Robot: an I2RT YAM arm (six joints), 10 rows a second.
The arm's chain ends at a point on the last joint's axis. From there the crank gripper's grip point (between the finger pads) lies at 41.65 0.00 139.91 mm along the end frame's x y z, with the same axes.
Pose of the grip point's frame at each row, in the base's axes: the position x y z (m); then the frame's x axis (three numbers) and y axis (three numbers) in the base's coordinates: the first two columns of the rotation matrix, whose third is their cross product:
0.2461 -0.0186 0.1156 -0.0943 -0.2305 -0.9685 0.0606 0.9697 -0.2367
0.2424 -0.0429 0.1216 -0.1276 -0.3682 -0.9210 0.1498 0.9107 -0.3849
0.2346 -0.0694 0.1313 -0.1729 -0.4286 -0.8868 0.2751 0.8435 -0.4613
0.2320 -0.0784 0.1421 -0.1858 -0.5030 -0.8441 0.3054 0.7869 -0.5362
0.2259 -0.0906 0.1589 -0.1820 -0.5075 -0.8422 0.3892 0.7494 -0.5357
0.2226 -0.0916 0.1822 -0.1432 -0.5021 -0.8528 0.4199 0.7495 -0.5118
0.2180 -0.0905 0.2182 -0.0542 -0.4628 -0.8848 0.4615 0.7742 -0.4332
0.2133 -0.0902 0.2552 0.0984 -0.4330 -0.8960 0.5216 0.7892 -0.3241
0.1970 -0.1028 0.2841 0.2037 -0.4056 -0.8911 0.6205 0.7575 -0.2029
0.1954 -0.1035 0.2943 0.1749 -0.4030 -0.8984 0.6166 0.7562 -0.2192
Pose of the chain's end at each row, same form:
0.1110 0.0023 0.1668 -0.0943 -0.2305 -0.9685 0.0606 0.9697 -0.2367
0.1105 -0.0014 0.1685 -0.1276 -0.3682 -0.9210 0.1498 0.9107 -0.3849
0.1095 -0.0063 0.1721 -0.1729 -0.4286 -0.8868 0.2751 0.8435 -0.4613
0.1091 -0.0074 0.1762 -0.1858 -0.5030 -0.8441 0.3054 0.7869 -0.5362
0.1071 -0.0100 0.1854 -0.1820 -0.5075 -0.8422 0.3892 0.7494 -0.5357
0.1032 -0.0103 0.2032 -0.1432 -0.5021 -0.8528 0.4199 0.7495 -0.5118
0.0964 -0.0108 0.2310 -0.0542 -0.4628 -0.8848 0.4615 0.7742 -0.4332
0.0906 -0.0112 0.2501 0.0984 -0.4330 -0.8960 0.5216 0.7892 -0.3241
0.0826 -0.0143 0.2644 0.2037 -0.4056 -0.8911 0.6205 0.7575 -0.2029
0.0807 -0.0146 0.2784 0.1749 -0.4030 -0.8984 0.6166 0.7562 -0.2192

